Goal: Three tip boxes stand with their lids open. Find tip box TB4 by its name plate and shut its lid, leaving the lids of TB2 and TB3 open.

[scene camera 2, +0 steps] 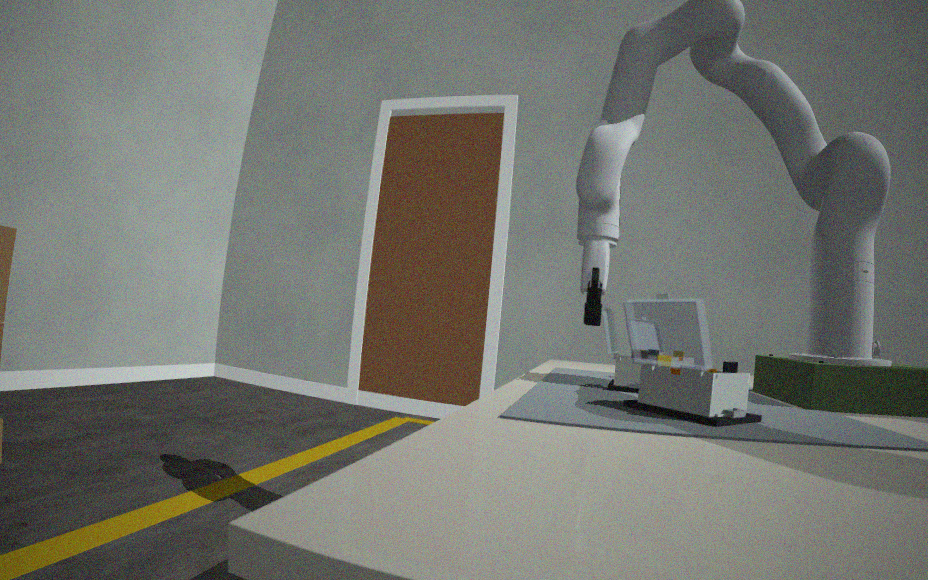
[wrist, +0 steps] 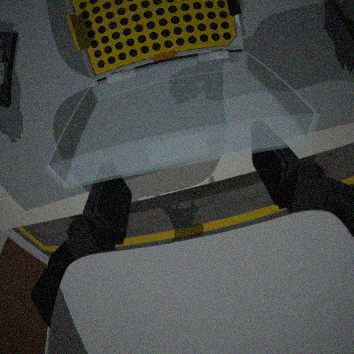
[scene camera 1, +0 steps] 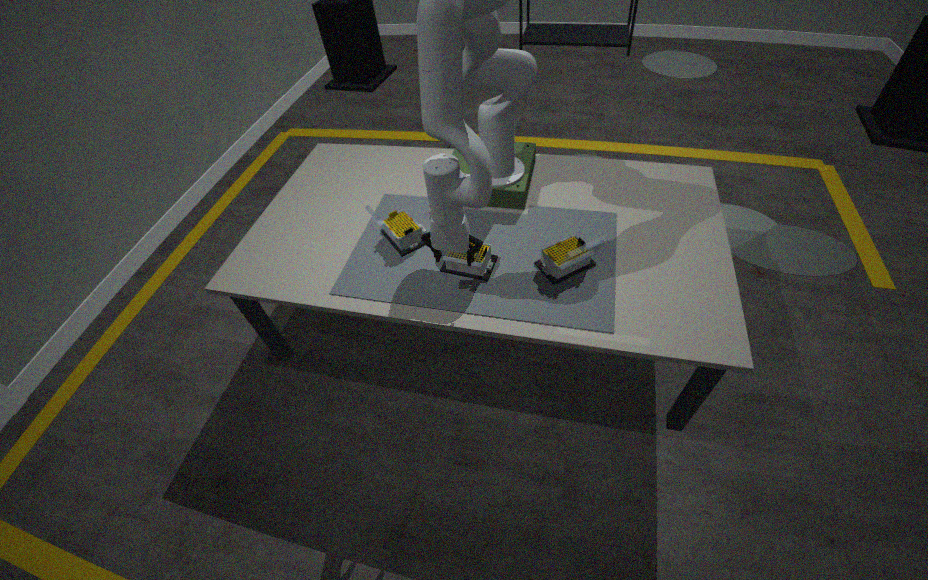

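Observation:
Three white tip boxes with yellow racks stand open: a left box [scene camera 1: 408, 238], a middle box [scene camera 1: 465, 265] [wrist: 160, 31] and a right box [scene camera 1: 566, 265] [scene camera 2: 684, 391]. Their name plates cannot be read, so I cannot tell which is TB4. The middle box's clear lid [wrist: 185, 132] [scene camera 2: 608, 331] stands open toward the table's front edge. My gripper [scene camera 1: 451, 250] [scene camera 2: 593, 318] [wrist: 184, 159] is open and empty, pointing down at the lid's outer side. Its fingertips overlap the lid's outer edge in the wrist view; contact cannot be told. The right box's lid [scene camera 2: 667, 324] is upright.
The boxes stand on a blue-grey mat [scene camera 1: 369, 283] [scene camera 2: 547, 406] on a pale table [scene camera 1: 273, 239] [scene camera 2: 479, 492]. The arm's green base block [scene camera 1: 509, 198] [scene camera 2: 787, 383] is at the back. The left box's dark base [wrist: 6, 67] shows at the wrist view's left edge.

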